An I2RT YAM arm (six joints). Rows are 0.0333 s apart.
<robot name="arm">
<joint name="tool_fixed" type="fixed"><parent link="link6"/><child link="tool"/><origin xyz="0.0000 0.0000 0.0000" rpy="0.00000 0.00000 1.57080"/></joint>
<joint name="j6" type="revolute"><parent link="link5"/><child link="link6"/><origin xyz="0.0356 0.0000 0.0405" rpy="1.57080 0.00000 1.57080"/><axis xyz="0 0 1"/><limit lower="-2.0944" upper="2.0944"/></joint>
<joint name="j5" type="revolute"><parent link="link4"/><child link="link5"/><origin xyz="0.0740 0.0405 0.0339" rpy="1.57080 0.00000 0.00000"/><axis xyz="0 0 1"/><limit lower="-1.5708" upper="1.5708"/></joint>
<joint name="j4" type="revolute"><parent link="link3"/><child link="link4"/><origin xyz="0.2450 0.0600 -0.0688" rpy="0.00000 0.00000 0.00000"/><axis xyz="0 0 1"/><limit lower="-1.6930" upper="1.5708"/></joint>
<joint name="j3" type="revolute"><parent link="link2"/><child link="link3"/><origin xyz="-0.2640 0.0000 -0.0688" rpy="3.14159 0.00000 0.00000"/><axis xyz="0 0 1"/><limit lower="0.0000" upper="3.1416"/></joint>
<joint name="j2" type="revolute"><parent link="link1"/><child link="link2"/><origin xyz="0.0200 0.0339 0.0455" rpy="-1.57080 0.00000 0.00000"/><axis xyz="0 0 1"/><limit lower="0.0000" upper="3.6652"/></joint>
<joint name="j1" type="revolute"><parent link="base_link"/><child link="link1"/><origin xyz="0.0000 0.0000 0.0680" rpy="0.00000 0.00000 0.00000"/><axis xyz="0 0 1"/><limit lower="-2.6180" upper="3.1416"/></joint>
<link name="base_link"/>
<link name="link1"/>
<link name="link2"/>
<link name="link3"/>
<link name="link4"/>
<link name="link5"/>
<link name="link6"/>
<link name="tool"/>
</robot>
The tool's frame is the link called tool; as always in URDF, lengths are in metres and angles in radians.
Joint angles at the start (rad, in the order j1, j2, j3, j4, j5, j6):
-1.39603 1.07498 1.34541 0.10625 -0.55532 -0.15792
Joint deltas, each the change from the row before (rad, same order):
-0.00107 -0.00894 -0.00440 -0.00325 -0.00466 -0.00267
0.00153 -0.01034 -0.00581 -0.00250 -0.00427 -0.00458
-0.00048 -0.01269 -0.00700 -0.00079 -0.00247 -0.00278
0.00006 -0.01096 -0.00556 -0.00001 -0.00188 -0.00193
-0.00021 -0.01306 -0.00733 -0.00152 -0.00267 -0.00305
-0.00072 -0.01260 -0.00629 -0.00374 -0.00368 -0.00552
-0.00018 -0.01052 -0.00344 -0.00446 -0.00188 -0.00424
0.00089 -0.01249 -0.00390 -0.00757 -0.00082 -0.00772
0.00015 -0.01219 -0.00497 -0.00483 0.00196 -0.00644
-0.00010 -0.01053 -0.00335 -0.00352 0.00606 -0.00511
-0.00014 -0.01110 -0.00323 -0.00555 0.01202 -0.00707
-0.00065 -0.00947 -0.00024 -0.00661 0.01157 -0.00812
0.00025 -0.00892 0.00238 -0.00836 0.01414 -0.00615
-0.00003 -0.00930 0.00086 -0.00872 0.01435 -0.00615
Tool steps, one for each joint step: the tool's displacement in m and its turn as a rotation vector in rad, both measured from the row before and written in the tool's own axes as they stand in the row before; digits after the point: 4 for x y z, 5 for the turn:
-0.0012 0.0011 -0.0022 -0.00348 -0.00146 -0.00369
-0.0013 0.0018 -0.0023 -0.00529 -0.00292 -0.00518
-0.0017 0.0016 -0.0030 -0.00133 -0.00432 -0.00556
-0.0017 0.0014 -0.0026 -0.00114 -0.00482 -0.00481
-0.0017 0.0018 -0.0031 -0.00184 -0.00387 -0.00539
-0.0016 0.0017 -0.0030 -0.00262 -0.00251 -0.00715
-0.0018 0.0014 -0.0025 -0.00130 -0.00243 -0.00573
-0.0020 0.0018 -0.0029 -0.00142 -0.00133 -0.00799
-0.0018 0.0015 -0.0029 0.00218 -0.00165 -0.00769
-0.0019 0.0011 -0.0025 0.00664 -0.00178 -0.00713
-0.0018 0.0009 -0.0027 0.01229 0.00059 -0.00836
-0.0022 0.0006 -0.0025 0.01233 0.00053 -0.00971
-0.0027 0.0004 -0.0024 0.01414 0.00053 -0.00757
-0.0023 0.0005 -0.0025 0.01429 0.00202 -0.00688

